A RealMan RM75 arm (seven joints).
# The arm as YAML. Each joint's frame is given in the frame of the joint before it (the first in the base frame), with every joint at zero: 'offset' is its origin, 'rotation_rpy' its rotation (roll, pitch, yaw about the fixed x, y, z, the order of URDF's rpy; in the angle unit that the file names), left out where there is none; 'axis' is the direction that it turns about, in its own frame. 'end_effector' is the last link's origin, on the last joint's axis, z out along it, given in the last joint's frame.
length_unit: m
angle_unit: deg
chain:
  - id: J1
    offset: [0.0, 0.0, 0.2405]
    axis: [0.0, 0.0, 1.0]
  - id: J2
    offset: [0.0, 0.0, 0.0]
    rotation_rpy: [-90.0, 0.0, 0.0]
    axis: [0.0, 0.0, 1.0]
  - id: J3
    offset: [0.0, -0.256, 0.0]
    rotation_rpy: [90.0, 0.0, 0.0]
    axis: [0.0, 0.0, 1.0]
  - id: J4
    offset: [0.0, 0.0, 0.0]
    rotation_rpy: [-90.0, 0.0, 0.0]
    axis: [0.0, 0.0, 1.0]
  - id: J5
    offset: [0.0, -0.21, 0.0]
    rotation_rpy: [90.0, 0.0, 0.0]
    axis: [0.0, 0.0, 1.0]
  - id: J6
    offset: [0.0, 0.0, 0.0]
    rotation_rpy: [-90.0, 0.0, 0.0]
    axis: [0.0, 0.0, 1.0]
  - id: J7
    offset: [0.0, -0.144, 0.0]
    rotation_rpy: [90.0, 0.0, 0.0]
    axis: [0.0, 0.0, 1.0]
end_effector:
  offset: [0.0, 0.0, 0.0]
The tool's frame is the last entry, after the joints.
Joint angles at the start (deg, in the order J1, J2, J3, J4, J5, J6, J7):
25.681 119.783 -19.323 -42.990 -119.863 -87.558 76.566
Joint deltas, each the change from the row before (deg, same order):
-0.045 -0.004 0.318 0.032 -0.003 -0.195 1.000
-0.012 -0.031 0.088 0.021 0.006 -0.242 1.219
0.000 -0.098 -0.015 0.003 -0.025 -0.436 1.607
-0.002 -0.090 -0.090 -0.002 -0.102 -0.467 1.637
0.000 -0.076 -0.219 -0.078 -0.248 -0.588 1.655
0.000 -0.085 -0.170 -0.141 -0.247 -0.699 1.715
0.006 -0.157 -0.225 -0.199 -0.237 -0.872 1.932
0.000 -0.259 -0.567 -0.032 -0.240 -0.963 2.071
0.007 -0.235 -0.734 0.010 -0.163 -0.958 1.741
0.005 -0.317 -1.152 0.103 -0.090 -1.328 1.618
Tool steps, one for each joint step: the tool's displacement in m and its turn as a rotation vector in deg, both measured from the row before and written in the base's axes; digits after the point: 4 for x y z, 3 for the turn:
0.0004 -0.0006 0.0005 -0.166 0.881 -0.787
-0.0002 -0.0004 0.0002 -0.413 0.932 -0.756
-0.0005 -0.0005 0.0004 -0.706 1.140 -0.838
-0.0006 -0.0007 0.0000 -0.858 1.094 -0.823
-0.0009 -0.0010 -0.0004 -1.117 0.966 -0.709
-0.0010 -0.0011 0.0000 -1.131 1.003 -0.700
-0.0013 -0.0011 0.0006 -1.284 1.076 -0.711
-0.0015 -0.0014 -0.0001 -1.721 1.081 -0.671
-0.0019 -0.0014 -0.0007 -1.742 0.889 -0.374
-0.0029 -0.0020 -0.0013 -2.246 0.847 0.093

